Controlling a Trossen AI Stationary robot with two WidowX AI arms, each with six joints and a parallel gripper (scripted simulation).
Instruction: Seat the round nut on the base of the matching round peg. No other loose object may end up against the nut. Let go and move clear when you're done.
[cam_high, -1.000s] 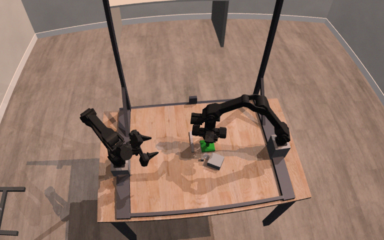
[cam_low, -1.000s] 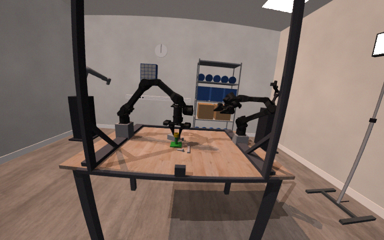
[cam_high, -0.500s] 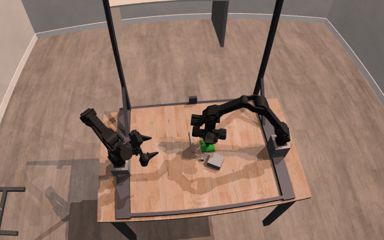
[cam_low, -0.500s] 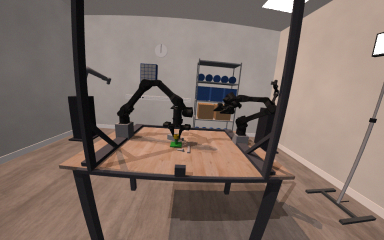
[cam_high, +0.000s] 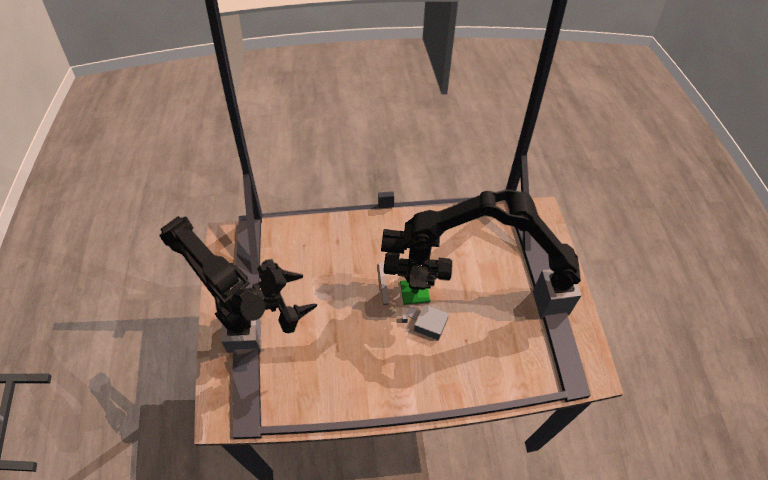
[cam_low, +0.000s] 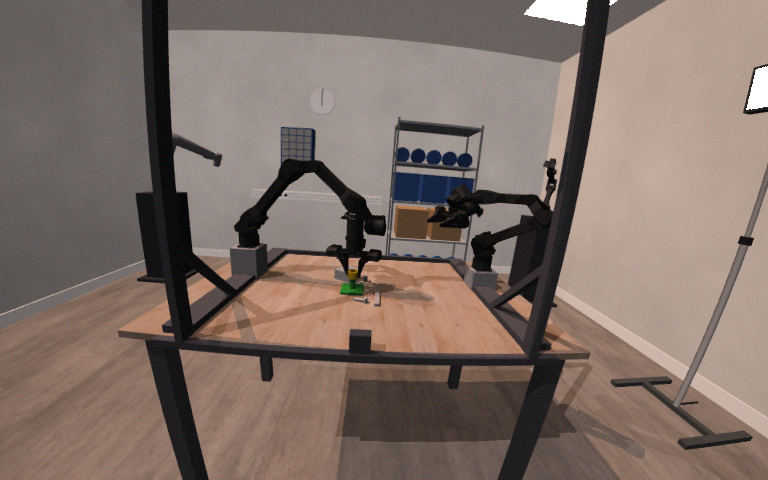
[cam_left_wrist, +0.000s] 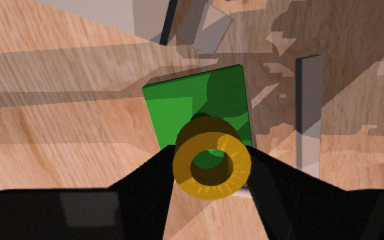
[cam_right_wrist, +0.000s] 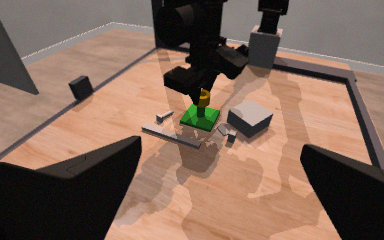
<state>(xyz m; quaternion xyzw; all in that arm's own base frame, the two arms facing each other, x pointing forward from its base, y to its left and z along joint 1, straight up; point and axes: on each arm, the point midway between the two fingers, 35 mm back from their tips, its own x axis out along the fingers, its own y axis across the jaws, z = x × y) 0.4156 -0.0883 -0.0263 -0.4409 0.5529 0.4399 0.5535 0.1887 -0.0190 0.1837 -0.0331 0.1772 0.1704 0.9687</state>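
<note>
Right now my left hand is 80 mm past the grey bolt, 80 mm above it and 40 mm to the left of it. Also, from my left hand: grey bar: 90 mm to the right, 90 mm below, 40 mm behind; then grey block: 120 mm ahead, 70 mm below, 30 mm to the left.
</note>
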